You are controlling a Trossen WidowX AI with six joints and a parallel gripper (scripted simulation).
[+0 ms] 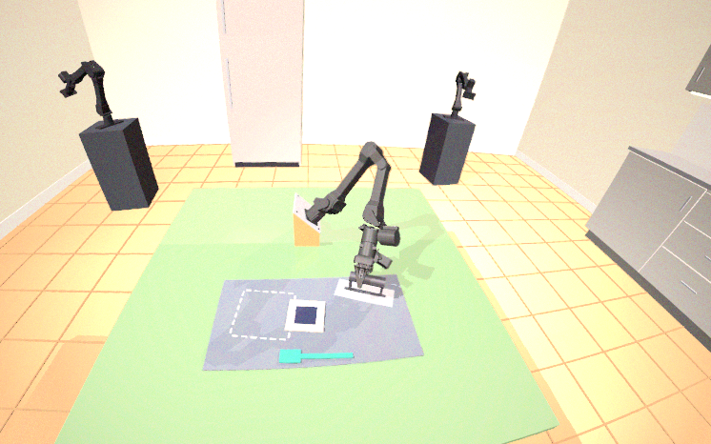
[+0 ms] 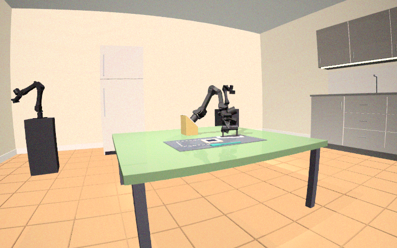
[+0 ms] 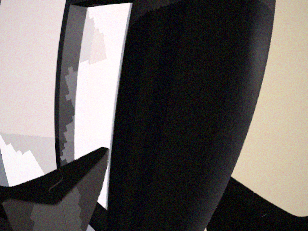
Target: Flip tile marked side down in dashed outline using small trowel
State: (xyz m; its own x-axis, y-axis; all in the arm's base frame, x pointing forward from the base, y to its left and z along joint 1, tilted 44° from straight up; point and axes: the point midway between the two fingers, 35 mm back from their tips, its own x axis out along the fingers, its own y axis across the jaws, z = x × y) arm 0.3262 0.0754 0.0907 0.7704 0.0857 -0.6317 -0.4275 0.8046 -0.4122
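The trowel is 20 mm behind my gripper tip, 10 mm to the left of it and 10 mm below it. From my gripper tip the other things lie so: square tile (190 mm to the right, 50 mm below, 40 mm ahead); then teal flat tool (200 mm to the right, 180 mm ahead, 50 mm below); then grey mat (160 mm to the right, 70 mm below, 50 mm ahead).
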